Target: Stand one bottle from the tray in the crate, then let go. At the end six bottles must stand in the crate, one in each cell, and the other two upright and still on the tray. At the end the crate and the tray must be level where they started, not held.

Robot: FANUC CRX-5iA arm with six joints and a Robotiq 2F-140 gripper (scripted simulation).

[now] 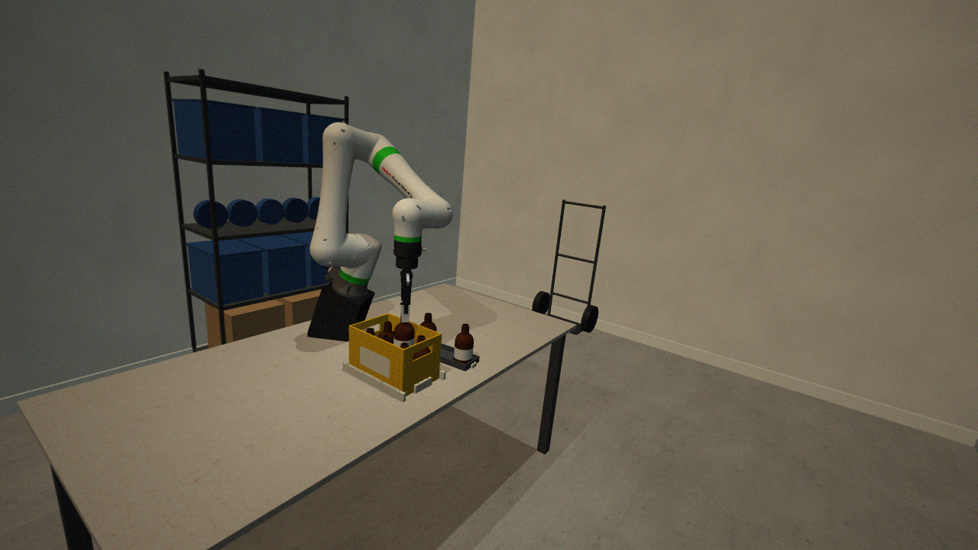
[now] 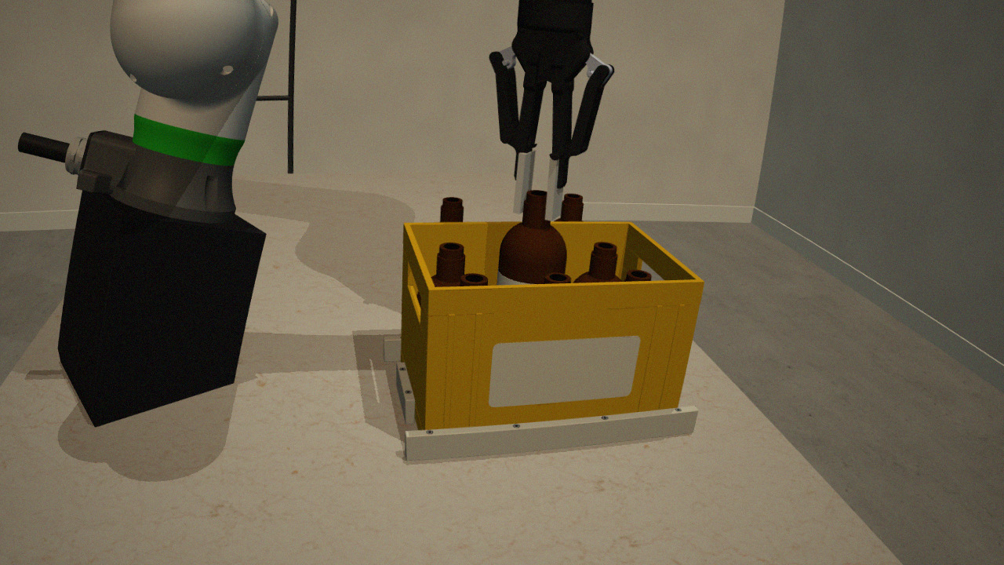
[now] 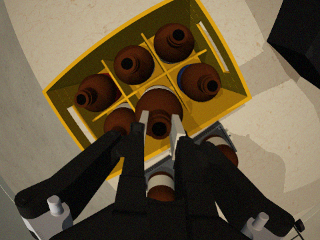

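Right now my hand is 150 mm above the yellow crate and 40 mm to the left of it. The rest, counted from my hand: grey tray (220 mm below, 190 mm to the left, 30 mm ahead).
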